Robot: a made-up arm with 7 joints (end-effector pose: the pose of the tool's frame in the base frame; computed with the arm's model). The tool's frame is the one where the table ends. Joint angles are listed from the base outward.
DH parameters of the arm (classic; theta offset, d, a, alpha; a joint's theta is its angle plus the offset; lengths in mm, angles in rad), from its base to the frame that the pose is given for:
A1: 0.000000 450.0 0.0 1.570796
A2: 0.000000 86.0 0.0 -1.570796
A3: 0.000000 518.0 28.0 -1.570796
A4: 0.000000 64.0 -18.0 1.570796
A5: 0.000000 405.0 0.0 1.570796
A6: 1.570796 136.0 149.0 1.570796
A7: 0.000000 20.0 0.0 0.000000
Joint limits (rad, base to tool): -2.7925..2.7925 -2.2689..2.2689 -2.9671..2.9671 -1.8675..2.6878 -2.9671..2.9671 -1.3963..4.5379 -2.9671..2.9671
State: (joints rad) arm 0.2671 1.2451 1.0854 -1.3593 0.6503 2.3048 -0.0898
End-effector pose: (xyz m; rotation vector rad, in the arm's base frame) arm -0.4079 -0.5264 0.5974 1.7459 0.2705 0.6759
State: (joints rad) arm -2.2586 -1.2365 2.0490 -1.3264 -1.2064 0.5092 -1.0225
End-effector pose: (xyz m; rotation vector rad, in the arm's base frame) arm -0.7943 -0.0268 0.4321 0.4700 -2.4406 0.6659
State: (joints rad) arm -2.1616 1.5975 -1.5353 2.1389 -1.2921 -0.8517 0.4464
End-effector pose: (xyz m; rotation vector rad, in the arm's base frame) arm -0.2952 0.6189 0.3646 0.3849 2.2687 -0.1065
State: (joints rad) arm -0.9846 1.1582 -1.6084 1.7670 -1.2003 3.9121 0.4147
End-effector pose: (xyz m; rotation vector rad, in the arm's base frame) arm -0.6513 0.2364 0.6056 -0.0889 0.6917 1.1346
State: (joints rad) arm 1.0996 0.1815 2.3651 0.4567 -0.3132 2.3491 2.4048
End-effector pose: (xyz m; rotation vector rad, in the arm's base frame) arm -0.0142 -0.1567 1.3150 0.4477 -0.2280 2.4632
